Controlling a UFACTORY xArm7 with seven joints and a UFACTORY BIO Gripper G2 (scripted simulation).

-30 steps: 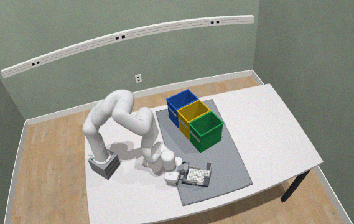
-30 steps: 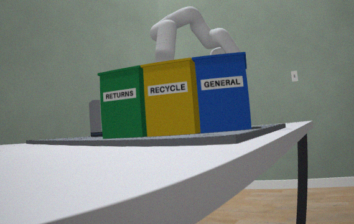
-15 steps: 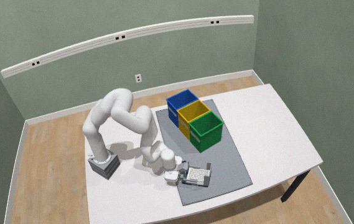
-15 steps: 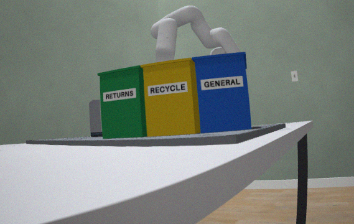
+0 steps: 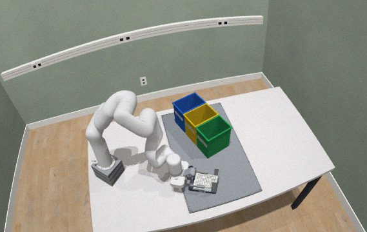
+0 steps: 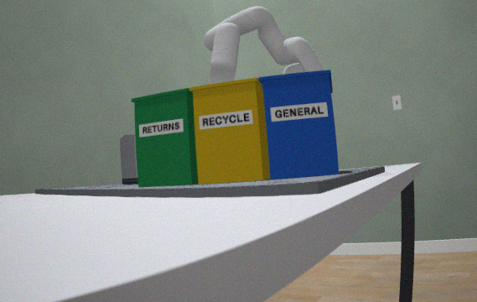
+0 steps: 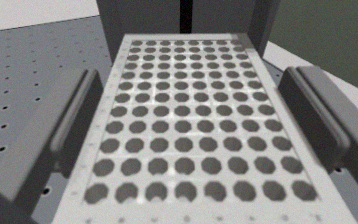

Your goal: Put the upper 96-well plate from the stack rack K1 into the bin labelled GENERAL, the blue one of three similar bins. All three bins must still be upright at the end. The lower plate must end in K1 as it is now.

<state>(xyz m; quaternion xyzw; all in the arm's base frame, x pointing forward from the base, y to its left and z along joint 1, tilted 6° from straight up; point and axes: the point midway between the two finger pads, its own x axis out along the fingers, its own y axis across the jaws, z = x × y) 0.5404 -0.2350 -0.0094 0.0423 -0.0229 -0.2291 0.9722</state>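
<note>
The blue general bin is 60 mm ahead of my hand, 520 mm to the left of it and 20 mm above it. From my hand the other things lie so: green returns bin (150 mm ahead, 260 mm to the left, 20 mm above); then grey mat (110 mm ahead, 240 mm to the left, 80 mm below); then yellow recycle bin (100 mm ahead, 390 mm to the left, 20 mm above).
</note>
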